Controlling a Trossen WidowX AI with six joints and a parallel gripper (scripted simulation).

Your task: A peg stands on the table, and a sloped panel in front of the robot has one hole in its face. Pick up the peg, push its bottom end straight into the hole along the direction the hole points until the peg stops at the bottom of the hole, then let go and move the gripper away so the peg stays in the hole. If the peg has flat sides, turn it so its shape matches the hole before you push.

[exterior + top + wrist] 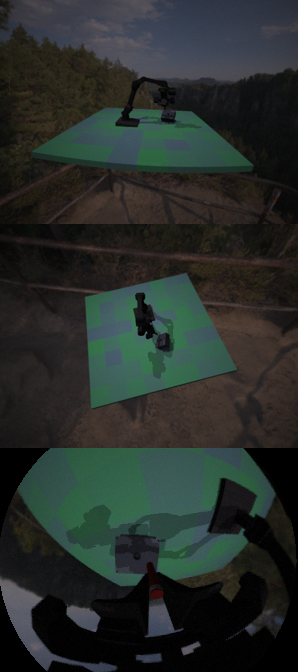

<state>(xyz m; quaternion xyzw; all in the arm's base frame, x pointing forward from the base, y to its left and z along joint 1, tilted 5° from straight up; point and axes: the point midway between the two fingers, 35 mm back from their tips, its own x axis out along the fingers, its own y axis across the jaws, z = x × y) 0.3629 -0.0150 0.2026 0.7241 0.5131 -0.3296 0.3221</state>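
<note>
Now: gripper tip 11 cm above the panel, 6 cm to the right of it and 6 cm short of it. The rest, counted from my gripper tip: dark red peg (1 cm to the right, 1 cm above).
</note>
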